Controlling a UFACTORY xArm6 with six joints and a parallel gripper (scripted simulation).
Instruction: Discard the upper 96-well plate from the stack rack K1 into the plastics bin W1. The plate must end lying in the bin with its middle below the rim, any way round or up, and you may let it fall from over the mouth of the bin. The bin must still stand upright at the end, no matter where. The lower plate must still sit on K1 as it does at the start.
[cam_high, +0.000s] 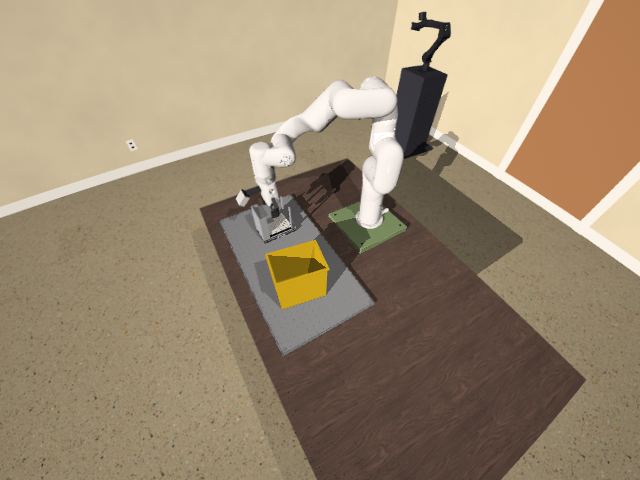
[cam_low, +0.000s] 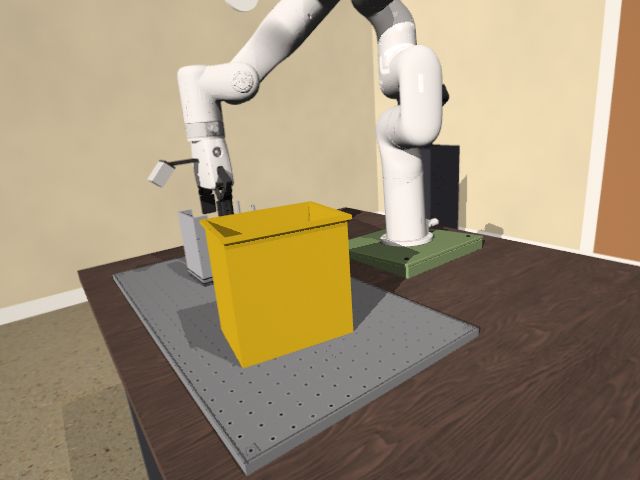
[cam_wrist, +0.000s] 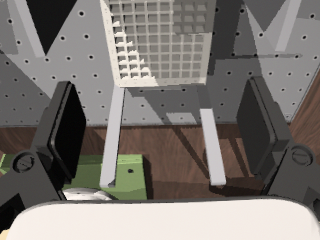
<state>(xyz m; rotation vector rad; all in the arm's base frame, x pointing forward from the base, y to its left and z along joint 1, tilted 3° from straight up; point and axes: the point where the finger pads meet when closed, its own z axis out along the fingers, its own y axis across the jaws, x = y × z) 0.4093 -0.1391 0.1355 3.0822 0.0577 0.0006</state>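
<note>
The white 96-well plate is 10 cm below my hand. Also, from my hand: yellow plastics bin W1: 3 cm ahead, 32 cm to the left, 5 cm below.
</note>
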